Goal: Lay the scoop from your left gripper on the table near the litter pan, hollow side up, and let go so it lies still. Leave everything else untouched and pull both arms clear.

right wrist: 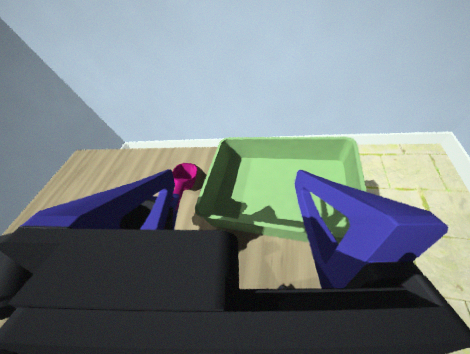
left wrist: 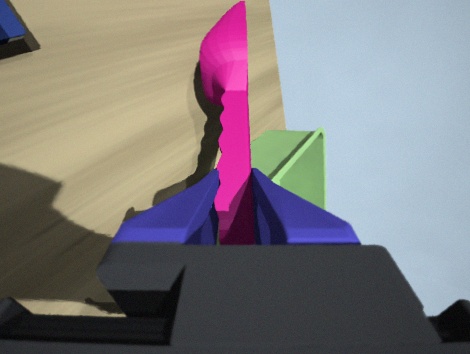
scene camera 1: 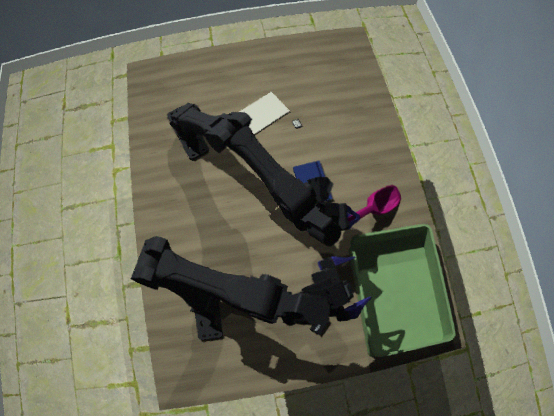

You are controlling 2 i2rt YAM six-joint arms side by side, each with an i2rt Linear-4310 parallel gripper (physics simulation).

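Places are measured from the left arm's base along level axes (x ahead, y left, z up), in millimetres.
Pixels of known places: left gripper, between the fingertips: (right wrist: 177, 198) (left wrist: 235, 176) (scene camera 1: 356, 217); right gripper, between the fingertips: (right wrist: 234, 176) (scene camera 1: 362, 277); left arm's base, origin of its link: (scene camera 1: 187, 132); right arm's base, origin of its link: (scene camera 1: 206, 304).
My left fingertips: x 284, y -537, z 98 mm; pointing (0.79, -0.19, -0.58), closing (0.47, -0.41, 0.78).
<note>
For each thing: its middle in the pictures, then the offset to it from my left fingertips. "*": a spot on its surface instead. Level surfaces: height alone.
- magenta scoop, middle of its body: (left wrist: 224, 88) (scene camera 1: 371, 207) (right wrist: 182, 185) 73 mm ahead, 17 mm left, 47 mm down
- table, height of its surface: 98 mm down
- green litter pan, middle of its body: (left wrist: 273, 258) (right wrist: 276, 184) (scene camera 1: 400, 291) 13 mm ahead, 236 mm right, 56 mm down
- blue object, middle of its body: (scene camera 1: 312, 183) 27 mm back, 181 mm left, 93 mm down
- white sheet, middle of its body: (scene camera 1: 262, 112) 38 mm back, 479 mm left, 96 mm down
- small pale square, a spot on its surface: (scene camera 1: 297, 123) * 42 mm ahead, 388 mm left, 96 mm down
The magenta scoop (scene camera 1: 384, 200) (left wrist: 225, 60) (right wrist: 186, 175) is held by its handle, with its bowl pointing away from the left arm. In scene camera 1 the bowl's hollow side faces up; its shadow falls apart from it, so it hangs above the table (scene camera 1: 250, 65). My left gripper (scene camera 1: 355, 217) (left wrist: 235, 176) is shut on the handle. The green litter pan (scene camera 1: 410, 280) (left wrist: 310, 180) (right wrist: 290, 145) stands below the scoop in scene camera 1. My right gripper (scene camera 1: 362, 278) (right wrist: 234, 176) is open and empty, at the pan's left rim in scene camera 1.
A blue object (scene camera 1: 307, 170) (left wrist: 10, 25) lies partly hidden behind the left wrist. A white sheet (scene camera 1: 270, 110) and a small pale square (scene camera 1: 297, 123) lie higher up in scene camera 1. The table's right edge runs close to the scoop bowl.
</note>
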